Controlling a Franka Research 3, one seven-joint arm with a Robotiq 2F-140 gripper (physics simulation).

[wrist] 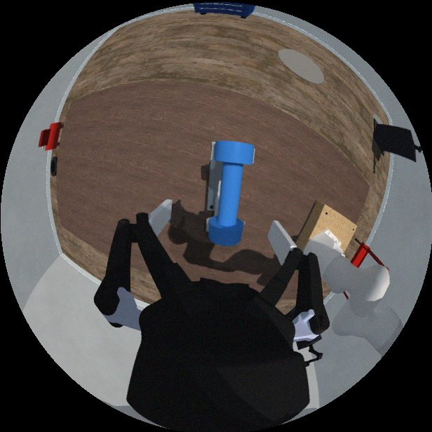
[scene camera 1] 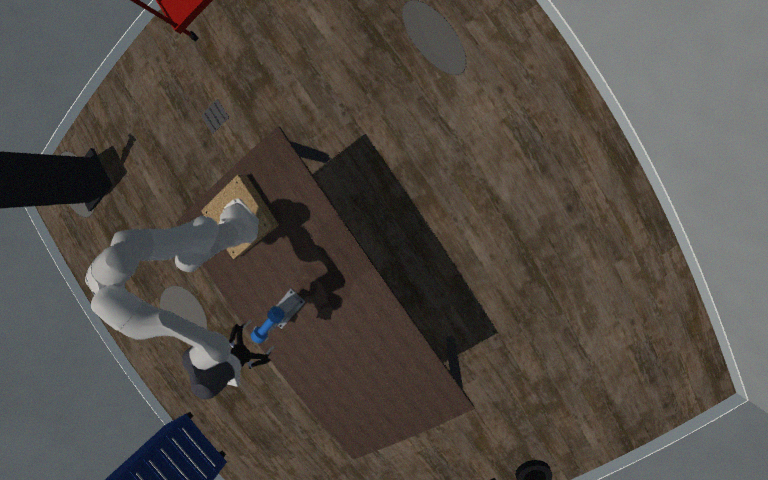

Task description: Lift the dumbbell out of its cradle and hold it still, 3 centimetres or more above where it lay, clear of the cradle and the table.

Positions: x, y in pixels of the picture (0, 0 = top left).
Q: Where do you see a blue dumbbell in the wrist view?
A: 225, 228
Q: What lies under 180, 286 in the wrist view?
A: My gripper.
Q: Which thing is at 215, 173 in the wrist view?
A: A grey cradle.
